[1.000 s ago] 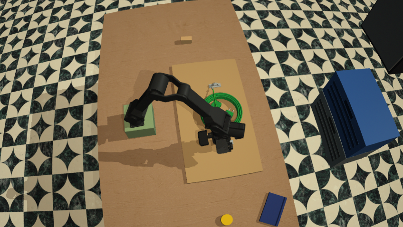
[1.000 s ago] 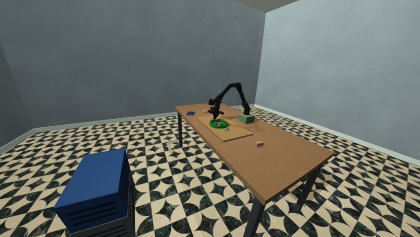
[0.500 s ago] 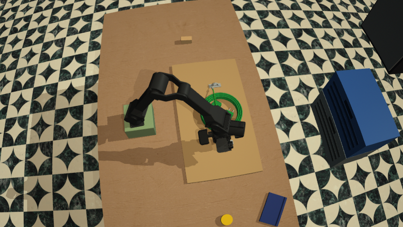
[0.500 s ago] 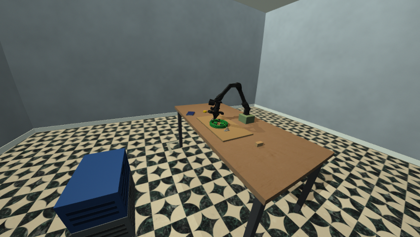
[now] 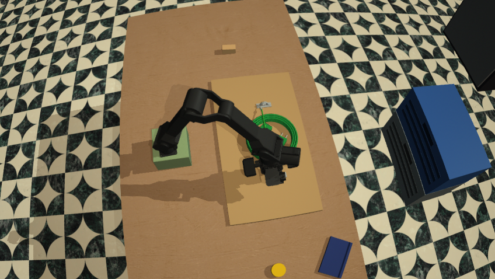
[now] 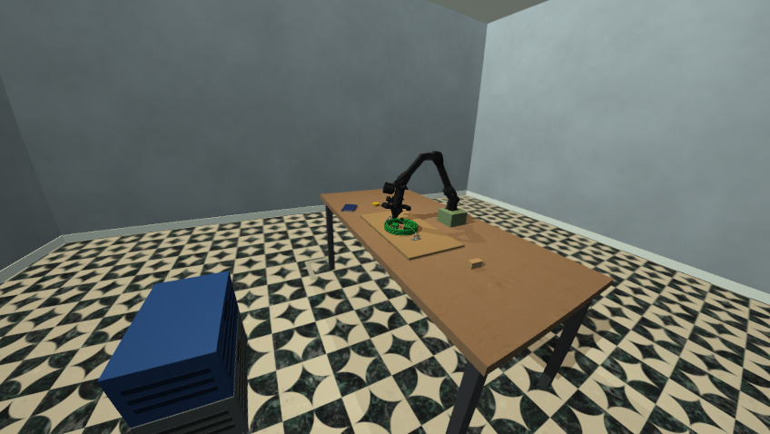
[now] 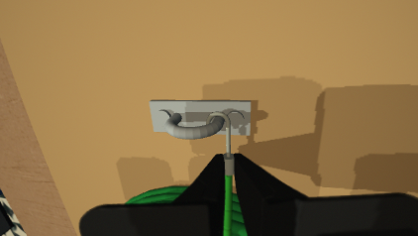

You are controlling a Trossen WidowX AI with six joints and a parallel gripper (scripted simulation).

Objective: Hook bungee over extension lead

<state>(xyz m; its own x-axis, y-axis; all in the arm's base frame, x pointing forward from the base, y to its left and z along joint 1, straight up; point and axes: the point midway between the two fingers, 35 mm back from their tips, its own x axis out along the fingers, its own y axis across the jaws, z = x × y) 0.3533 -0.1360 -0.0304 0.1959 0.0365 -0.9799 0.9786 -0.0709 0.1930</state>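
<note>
My gripper is now 13 cm to the right of the board and 5 cm above it. The rest, counted from my hand: small wooden block (4 cm behind, 61 cm to the left, 4 cm below); yellow disc (6 cm behind, 37 cm to the right, 4 cm below).
</note>
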